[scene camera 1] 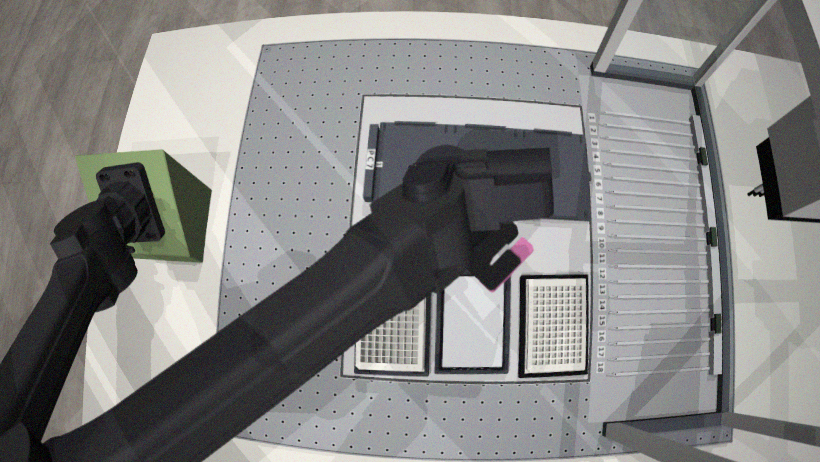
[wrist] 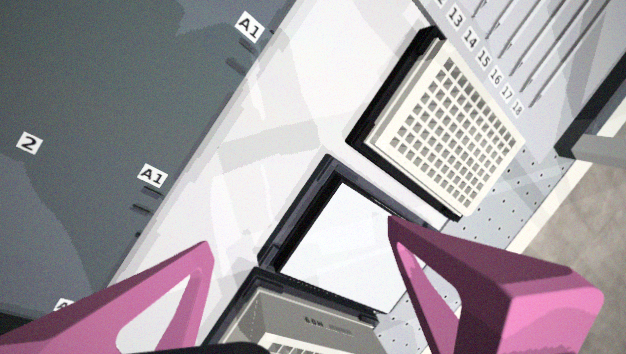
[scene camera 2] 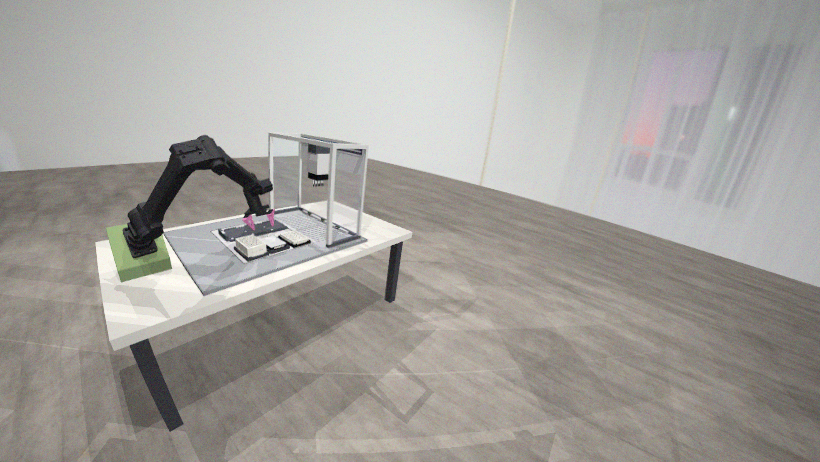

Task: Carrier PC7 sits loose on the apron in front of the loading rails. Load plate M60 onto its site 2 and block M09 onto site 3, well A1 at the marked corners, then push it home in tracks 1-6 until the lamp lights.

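Seen in the pictures: gripper, between the fingertips: (scene camera 1: 479, 253) (wrist: 298, 238) (scene camera 2: 263, 228); arm's base, origin of its link: (scene camera 1: 132, 201) (scene camera 2: 140, 240).
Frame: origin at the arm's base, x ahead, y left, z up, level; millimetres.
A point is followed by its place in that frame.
Carrier PC7 (scene camera 1: 413, 140) {x 404, y 102, z -91 mm} (wrist: 100, 75) {x 504, y 46, z -91 mm} lies flat before the rails, its labelled end away from them. No block or plate shows on its visible part; the arm hides much of it in scene camera 1. Site mark 2 and A1 marks show in the wrist view. Plate M60 (scene camera 1: 473, 332) {x 478, y -172, z -76 mm} (scene camera 2: 276, 244) {x 474, y -201, z -76 mm} (wrist: 340, 245) {x 479, y -128, z -76 mm}, low with a plain white top, sits in a black holder between two others. Block M09 (scene camera 1: 395, 341) {x 377, y -180, z -87 mm} (scene camera 2: 250, 245) {x 352, y -197, z -47 mm} (wrist: 315, 320) {x 416, y -144, z -71 mm}, tall and cream with a grid top, stands beside it. My gripper (scene camera 1: 508, 268) (scene camera 2: 262, 224) {x 486, y -74, z -41 mm} (wrist: 298, 238) {x 486, y -74, z -41 mm} is open and empty, above the M60 area.
A low cream grid plate (scene camera 1: 555, 327) {x 591, y -171, z -83 mm} (scene camera 2: 294, 238) {x 576, y -195, z -76 mm} (wrist: 450, 135) {x 592, y -158, z -77 mm} sits in the holder nearest the rails. Numbered loading rails (scene camera 1: 659, 250) {x 772, y -70, z -98 mm} lie beyond it, inside a framed enclosure (scene camera 2: 331, 195) {x 674, y -335, z 153 mm}. A pipetting head (scene camera 2: 318, 166) {x 789, y -98, z 236 mm} hangs inside the enclosure. The green arm base (scene camera 1: 186, 212) {x 78, y -8, z -39 mm} (scene camera 2: 140, 266) {x -26, y -62, z -73 mm} is opposite.
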